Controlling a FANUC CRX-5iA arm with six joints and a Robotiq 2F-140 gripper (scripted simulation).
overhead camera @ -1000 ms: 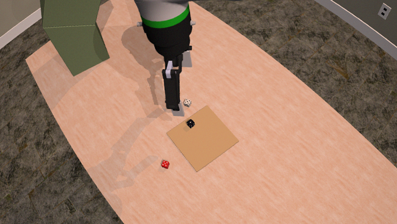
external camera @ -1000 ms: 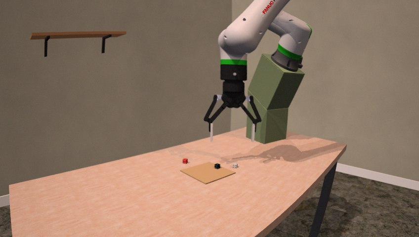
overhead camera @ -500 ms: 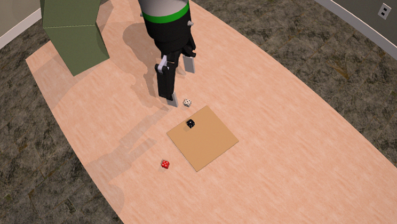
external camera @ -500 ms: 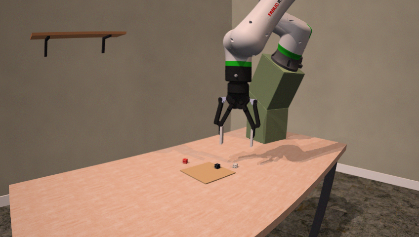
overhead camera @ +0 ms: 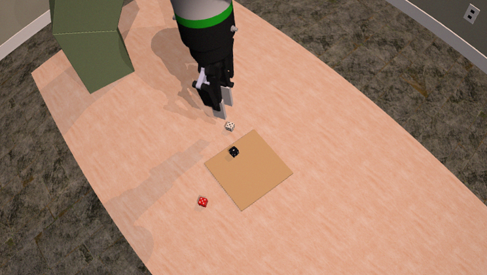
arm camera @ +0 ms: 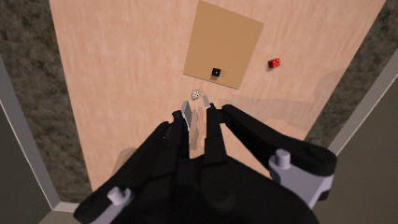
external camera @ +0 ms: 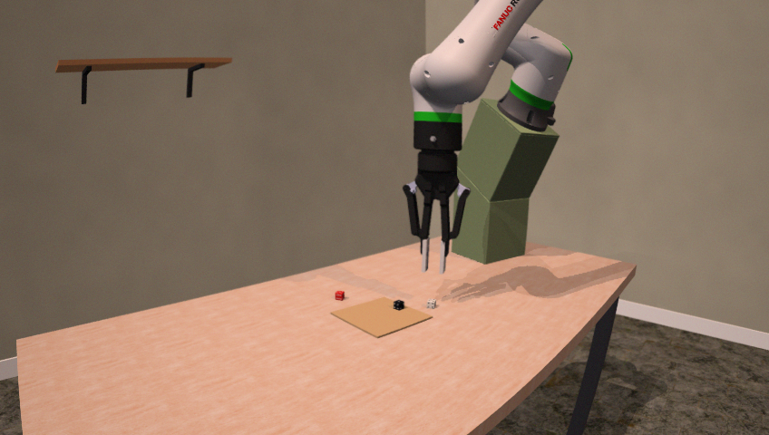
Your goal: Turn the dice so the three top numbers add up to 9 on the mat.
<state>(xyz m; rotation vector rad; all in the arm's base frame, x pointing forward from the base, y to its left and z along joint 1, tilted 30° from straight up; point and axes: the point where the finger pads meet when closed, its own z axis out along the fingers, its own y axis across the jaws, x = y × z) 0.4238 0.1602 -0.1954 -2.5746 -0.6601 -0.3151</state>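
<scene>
Right now the white die is 1 cm ahead of my hand and 10 cm below it. Round my hand: tan square mat (11 cm ahead, 3 cm to the right, 11 cm below); then black die (7 cm ahead, 3 cm to the right, 10 cm below); then red die (12 cm ahead, 15 cm to the right, 10 cm below).
</scene>
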